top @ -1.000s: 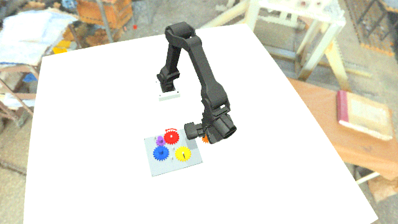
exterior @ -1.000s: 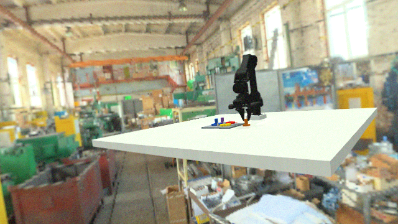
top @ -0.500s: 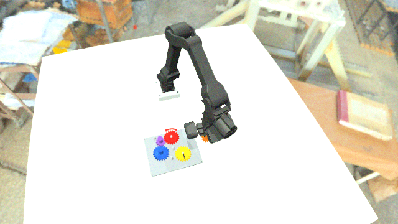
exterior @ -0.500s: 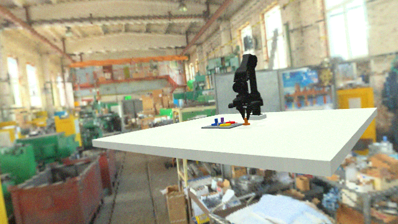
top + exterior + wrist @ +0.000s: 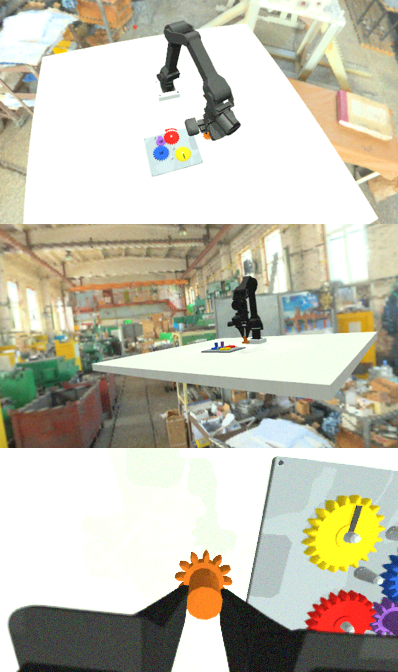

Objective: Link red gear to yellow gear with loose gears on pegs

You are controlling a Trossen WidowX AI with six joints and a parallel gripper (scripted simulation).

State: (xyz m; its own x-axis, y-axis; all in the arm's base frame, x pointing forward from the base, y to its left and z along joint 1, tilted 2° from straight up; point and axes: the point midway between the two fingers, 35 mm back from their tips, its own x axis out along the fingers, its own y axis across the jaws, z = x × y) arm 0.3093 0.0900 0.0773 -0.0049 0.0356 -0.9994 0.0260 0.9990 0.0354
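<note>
The blue gear lies 1 cm ahead of my gripper tip, 20 cm to the right of it and 4 cm below it. The rest, counted from my gripper tip: orange gear: 1 cm below; red gear: 5 cm behind, 14 cm to the right, 5 cm below; yellow gear: 3 cm ahead, 12 cm to the right, 5 cm below.
</note>
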